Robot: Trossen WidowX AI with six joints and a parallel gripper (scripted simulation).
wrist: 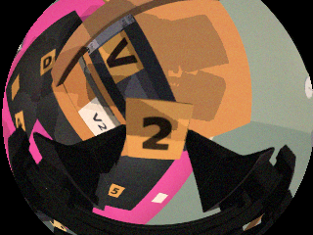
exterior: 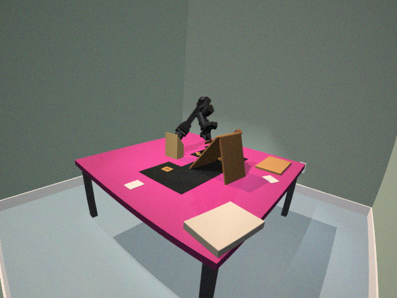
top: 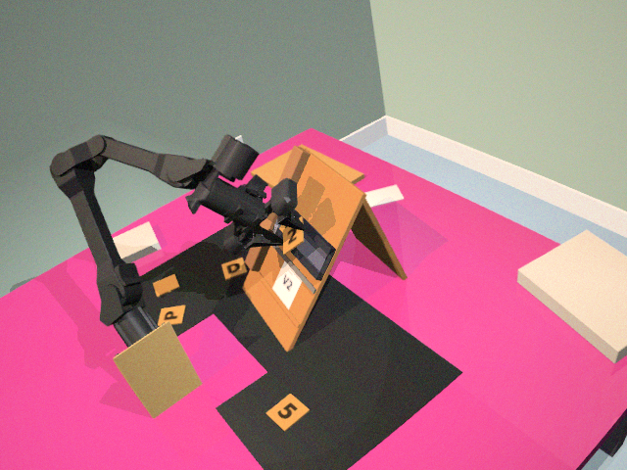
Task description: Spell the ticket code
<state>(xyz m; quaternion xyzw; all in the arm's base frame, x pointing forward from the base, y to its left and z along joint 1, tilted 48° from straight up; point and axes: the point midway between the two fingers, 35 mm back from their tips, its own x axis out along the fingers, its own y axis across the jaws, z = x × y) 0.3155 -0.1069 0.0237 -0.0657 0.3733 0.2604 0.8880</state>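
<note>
Now: gripper tip 120 mm above the white ticket, 30 mm past it and 20 mm to the right of it. From my gripper tip the other things lie so: white block: 580 mm to the left, 200 mm behind, 190 mm below; orange flat panel: 420 mm to the left, 340 mm ahead, 190 mm below; black mat: 200 mm below, 130 mm behind, 50 mm to the left.
</note>
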